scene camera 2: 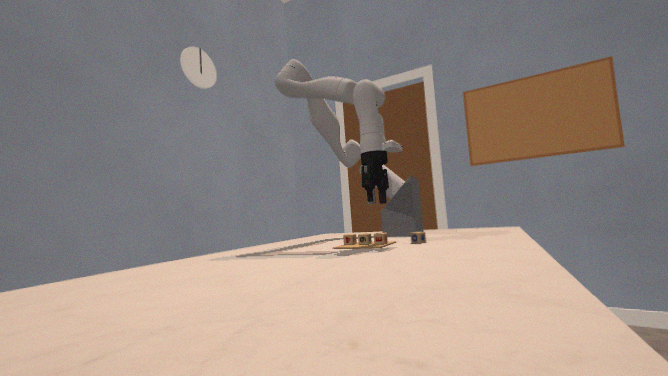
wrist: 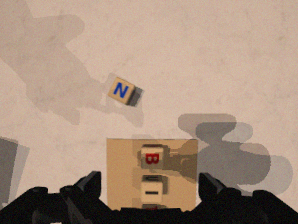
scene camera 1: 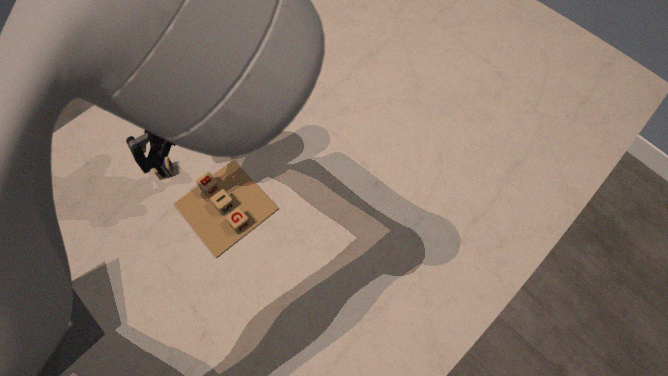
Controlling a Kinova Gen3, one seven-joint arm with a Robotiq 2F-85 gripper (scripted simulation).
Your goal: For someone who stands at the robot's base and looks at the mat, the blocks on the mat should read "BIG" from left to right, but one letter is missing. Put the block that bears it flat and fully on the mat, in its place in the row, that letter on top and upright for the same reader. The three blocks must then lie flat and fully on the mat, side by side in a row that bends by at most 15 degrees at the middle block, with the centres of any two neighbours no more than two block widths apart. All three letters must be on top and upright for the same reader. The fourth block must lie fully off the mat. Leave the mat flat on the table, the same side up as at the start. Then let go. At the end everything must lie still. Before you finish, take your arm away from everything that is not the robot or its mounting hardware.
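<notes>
I can see a mat here along with my gripper, and the wrist view has my gripper in it too.
</notes>
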